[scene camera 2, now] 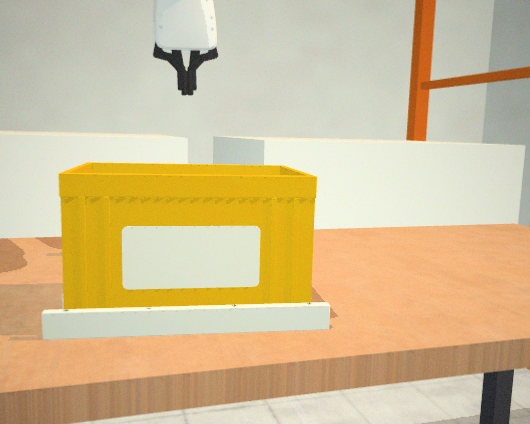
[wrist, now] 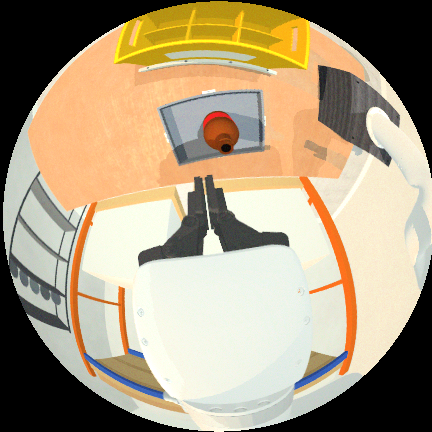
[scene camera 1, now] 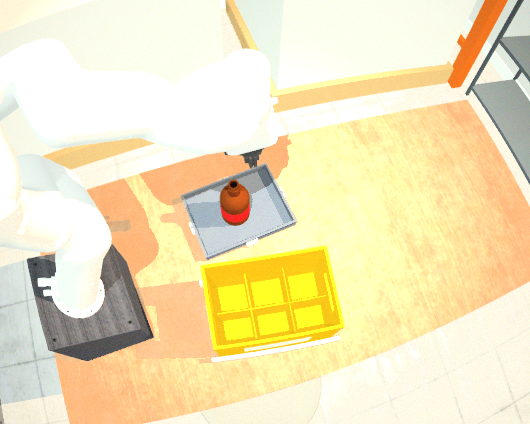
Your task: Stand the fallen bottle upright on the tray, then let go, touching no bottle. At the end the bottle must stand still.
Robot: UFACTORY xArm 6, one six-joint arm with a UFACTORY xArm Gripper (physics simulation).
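Frame: origin at the arm's base, x left, y up, z ahead, level; millimetres.
Seen in the pictures: gripper, fingertip midpoint: (scene camera 2: 187, 95) (wrist: 204, 186) (scene camera 1: 251, 161); arm's base, link origin: (scene camera 1: 77, 291).
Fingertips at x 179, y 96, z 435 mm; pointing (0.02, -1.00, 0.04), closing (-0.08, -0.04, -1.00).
Offsets run from my fingertips to a thing's top centre.
A brown bottle @(dy -120, dx +21, dz -38 mm) (scene camera 1: 235, 202) (wrist: 220, 131) with a red band stands upright on the grey tray (scene camera 1: 201, 246) (wrist: 171, 137), its open neck pointing up. It stands near the middle of the tray, apart from the tray's walls. The bottle and the tray do not show in scene camera 2's view. My gripper (scene camera 1: 253, 165) (scene camera 2: 187, 93) (wrist: 204, 186) is shut and empty. It hangs high above the table, toward the tray's far side from the yellow crate, and does not touch the bottle.
A yellow crate @(dy -105, dx -262, dz -12 mm) (scene camera 1: 272, 254) (scene camera 2: 187, 186) (wrist: 210, 45) with several square compartments stands beside the tray. The arm's dark base block (scene camera 1: 127, 280) (wrist: 345, 105) is at the table's left in scene camera 1's view. Low white blocks and orange posts (scene camera 2: 421, 70) stand behind the table.
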